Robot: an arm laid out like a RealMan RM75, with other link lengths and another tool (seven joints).
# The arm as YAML. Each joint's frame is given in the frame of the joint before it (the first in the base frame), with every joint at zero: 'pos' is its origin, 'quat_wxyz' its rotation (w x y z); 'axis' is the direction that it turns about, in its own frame. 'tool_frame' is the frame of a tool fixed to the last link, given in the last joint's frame.
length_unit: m
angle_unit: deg
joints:
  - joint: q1
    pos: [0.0, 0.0, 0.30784]
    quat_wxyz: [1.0, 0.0, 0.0, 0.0]
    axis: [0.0, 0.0, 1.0]
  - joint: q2
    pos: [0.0, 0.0, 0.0]
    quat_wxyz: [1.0, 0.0, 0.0, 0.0]
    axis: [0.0, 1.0, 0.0]
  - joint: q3
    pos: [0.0, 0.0, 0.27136]
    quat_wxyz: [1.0, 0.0, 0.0, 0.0]
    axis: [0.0, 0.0, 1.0]
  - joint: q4
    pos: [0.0, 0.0, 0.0]
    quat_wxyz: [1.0, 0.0, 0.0, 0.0]
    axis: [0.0, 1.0, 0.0]
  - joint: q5
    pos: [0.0, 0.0, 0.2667]
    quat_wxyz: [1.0, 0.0, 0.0, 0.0]
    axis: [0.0, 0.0, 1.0]
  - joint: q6
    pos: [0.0, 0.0, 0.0]
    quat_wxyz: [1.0, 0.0, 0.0, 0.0]
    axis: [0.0, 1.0, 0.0]
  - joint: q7
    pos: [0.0, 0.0, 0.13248]
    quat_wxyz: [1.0, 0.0, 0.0, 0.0]
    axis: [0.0, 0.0, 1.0]
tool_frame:
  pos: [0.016, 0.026, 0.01]
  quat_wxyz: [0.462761, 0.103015, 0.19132, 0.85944]
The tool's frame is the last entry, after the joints.
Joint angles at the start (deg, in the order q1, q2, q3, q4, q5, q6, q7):
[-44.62, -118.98, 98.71, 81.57, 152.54, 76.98, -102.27]
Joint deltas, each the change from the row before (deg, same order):
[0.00, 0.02, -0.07, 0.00, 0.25, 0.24, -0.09]
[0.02, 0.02, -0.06, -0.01, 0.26, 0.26, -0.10]
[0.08, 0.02, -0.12, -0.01, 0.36, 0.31, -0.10]
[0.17, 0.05, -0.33, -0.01, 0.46, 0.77, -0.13]
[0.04, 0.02, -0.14, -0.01, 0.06, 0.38, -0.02]
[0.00, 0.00, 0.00, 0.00, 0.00, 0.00, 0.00]
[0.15, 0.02, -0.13, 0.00, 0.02, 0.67, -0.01]
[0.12, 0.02, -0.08, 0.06, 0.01, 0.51, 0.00]
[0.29, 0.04, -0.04, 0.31, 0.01, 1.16, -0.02]
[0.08, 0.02, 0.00, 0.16, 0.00, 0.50, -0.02]
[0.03, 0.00, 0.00, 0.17, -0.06, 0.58, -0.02]
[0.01, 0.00, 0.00, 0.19, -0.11, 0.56, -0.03]
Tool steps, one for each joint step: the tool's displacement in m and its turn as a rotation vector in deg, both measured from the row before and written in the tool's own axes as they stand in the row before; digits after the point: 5 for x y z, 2 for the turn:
[0.00079, 0.00064, -0.00048, -0.17, 0.22, -0.21]
[0.00102, 0.00067, -0.00039, -0.17, 0.26, -0.25]
[0.00160, 0.00113, -0.00056, -0.24, 0.30, -0.36]
[0.00336, 0.00187, -0.00131, -0.22, 0.58, -0.80]
[0.00124, 0.00040, -0.00049, 0.05, 0.25, -0.31]
[0.00000, 0.00000, 0.00000, 0.00, 0.00, 0.00]
[0.00257, 0.00017, -0.00026, 0.21, 0.50, -0.51]
[0.00181, -0.00005, -0.00031, 0.15, 0.36, -0.33]
[0.00364, -0.00101, -0.00069, 0.35, 0.81, -0.55]
[0.00121, -0.00062, -0.00040, 0.14, 0.34, -0.18]
[0.00093, -0.00106, -0.00041, 0.22, 0.36, -0.15]
[0.00065, -0.00125, -0.00047, 0.25, 0.31, -0.11]

